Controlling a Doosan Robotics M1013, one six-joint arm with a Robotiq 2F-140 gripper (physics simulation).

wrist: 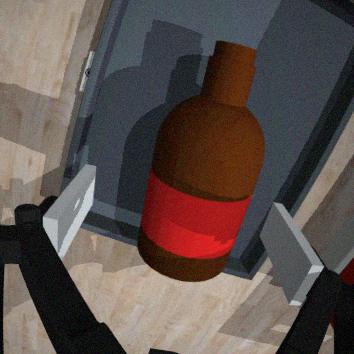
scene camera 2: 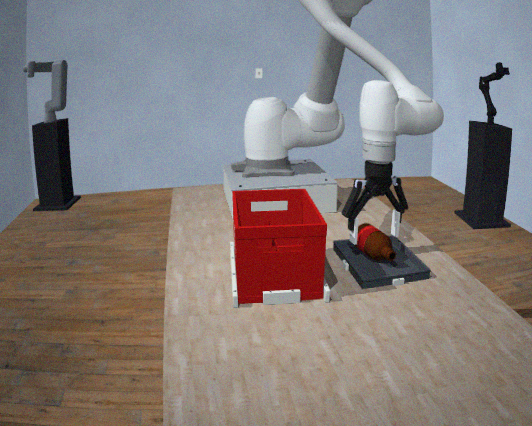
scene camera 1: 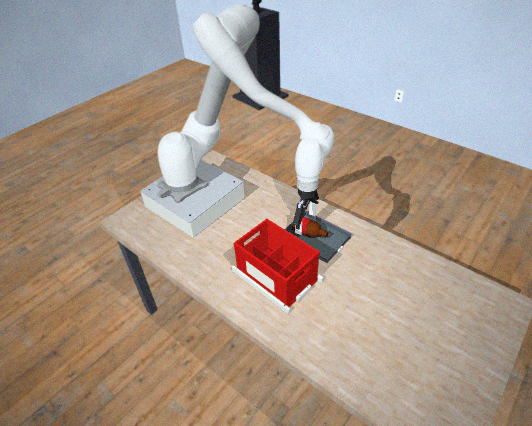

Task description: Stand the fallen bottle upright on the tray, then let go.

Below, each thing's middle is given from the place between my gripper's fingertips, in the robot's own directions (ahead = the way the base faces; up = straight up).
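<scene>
There is the brown bottle (scene camera 2: 374, 243), and my hand is 3 cm short of it and 1 cm above it.
</scene>
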